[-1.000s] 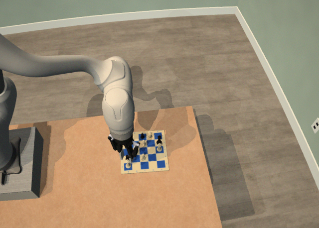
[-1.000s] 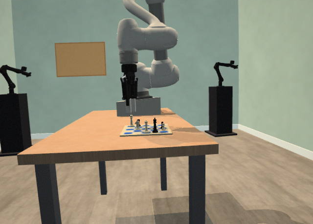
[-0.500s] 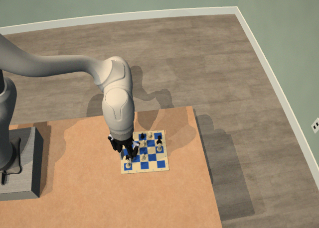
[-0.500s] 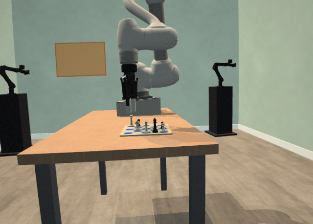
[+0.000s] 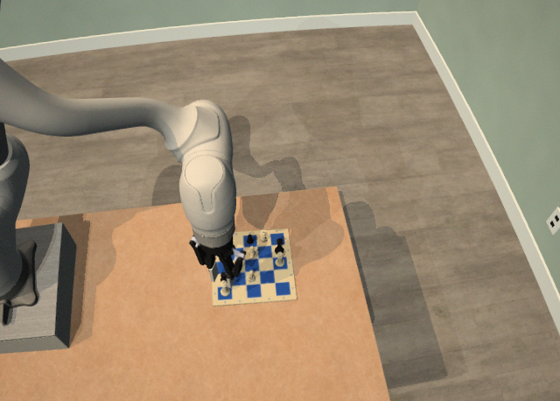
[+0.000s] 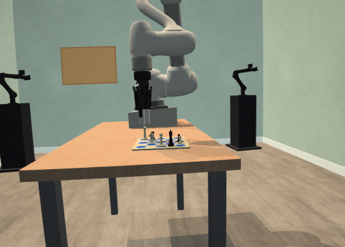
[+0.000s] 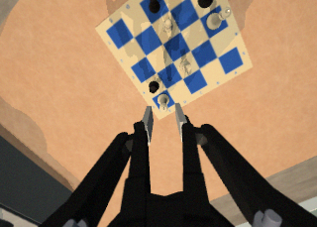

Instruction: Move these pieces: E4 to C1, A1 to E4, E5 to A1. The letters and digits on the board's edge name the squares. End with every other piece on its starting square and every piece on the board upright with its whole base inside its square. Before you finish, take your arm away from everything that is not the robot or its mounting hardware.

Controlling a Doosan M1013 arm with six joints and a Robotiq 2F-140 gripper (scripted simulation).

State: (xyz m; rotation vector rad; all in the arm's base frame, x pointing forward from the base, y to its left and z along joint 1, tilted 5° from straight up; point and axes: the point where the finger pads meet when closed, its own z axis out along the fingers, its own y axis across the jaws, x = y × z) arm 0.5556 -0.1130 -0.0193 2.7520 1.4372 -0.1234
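Right now the tall white piece is 7 cm below my hand. Round my hand: chessboard 9 cm ahead, 6 cm to the left, 10 cm below.
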